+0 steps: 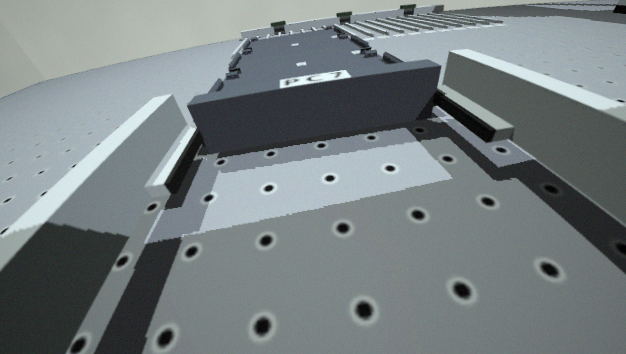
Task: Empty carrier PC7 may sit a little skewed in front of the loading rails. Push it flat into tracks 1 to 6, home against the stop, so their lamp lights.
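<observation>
Carrier PC7 [325, 50] is a dark grey flat tray with a tall near end wall, a white label and small clips along both sides. It lies flat on the table. My gripper [315, 91] is shut on the carrier's near end, with one pale finger with a dark pad at each side of the end wall. The far end of the carrier is at the left part of the loading rails [400, 26]. Short rail ends show between it and the pale stop bar [311, 23]. The dark green block [278, 24] behind the carrier looks unlit. Exact track numbers cannot be read.
Two more dark green blocks [344, 15] [408, 8] stand along the stop bar to the right. Parallel rails run to the right of the carrier's far end. The grey table [300, 270] has rows of small dark holes. A pale wall stands at the back left.
</observation>
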